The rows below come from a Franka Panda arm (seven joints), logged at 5 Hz.
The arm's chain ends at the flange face. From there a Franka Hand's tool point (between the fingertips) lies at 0.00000 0.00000 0.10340 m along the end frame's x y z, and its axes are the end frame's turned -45 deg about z.
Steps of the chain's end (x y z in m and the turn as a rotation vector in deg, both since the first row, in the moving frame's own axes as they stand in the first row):
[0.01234, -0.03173, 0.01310, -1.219, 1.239, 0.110]
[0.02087, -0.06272, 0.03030, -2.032, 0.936, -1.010]
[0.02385, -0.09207, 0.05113, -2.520, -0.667, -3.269]
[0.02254, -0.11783, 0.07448, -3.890, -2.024, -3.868]
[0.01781, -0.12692, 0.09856, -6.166, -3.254, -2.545]
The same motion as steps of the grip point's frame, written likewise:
[0.03118, -0.01057, 0.01305, -1.738, 0.014, 0.110]
[0.05774, -0.02579, 0.03022, -2.099, -0.775, -1.010]
[0.07797, -0.04576, 0.05102, -1.310, -2.254, -3.269]
[0.09180, -0.06475, 0.07418, -1.319, -4.182, -3.868]
[0.09043, -0.07318, 0.09780, -2.059, -6.661, -2.545]

